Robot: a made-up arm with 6 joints.
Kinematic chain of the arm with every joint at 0, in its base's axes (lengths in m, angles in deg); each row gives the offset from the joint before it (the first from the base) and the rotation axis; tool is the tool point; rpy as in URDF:
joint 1: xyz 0 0 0.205 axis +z
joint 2: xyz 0 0 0 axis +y
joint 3: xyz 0.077 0 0.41 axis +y
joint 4: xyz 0.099 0 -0.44 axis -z
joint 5: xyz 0 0 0 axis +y
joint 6: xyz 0.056 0 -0.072 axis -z
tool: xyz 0 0 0 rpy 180 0 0
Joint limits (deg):
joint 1: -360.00..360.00
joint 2: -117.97..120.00
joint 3: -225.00..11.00
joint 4: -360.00..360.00
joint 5: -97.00..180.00
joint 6: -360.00..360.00
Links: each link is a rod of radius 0.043 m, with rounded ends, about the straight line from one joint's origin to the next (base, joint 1, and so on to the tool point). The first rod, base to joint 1, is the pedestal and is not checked.
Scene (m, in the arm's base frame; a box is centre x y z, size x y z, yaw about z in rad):
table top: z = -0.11
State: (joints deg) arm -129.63 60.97 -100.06 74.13 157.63 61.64
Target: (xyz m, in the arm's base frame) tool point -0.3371 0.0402 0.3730
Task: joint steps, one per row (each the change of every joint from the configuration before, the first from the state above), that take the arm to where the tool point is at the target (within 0.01 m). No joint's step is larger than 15 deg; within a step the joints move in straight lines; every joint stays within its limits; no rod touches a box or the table.
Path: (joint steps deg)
1: -13.11 -12.94 12.88 -3.76 3.77 0.00
2: -13.12 -12.95 12.89 -3.76 3.77 0.00
3: -13.11 -12.94 12.88 -3.76 3.77 0.00
4: -13.12 -12.94 12.88 -3.76 3.76 0.00
5: -13.11 -12.94 12.89 -3.76 3.77 0.00

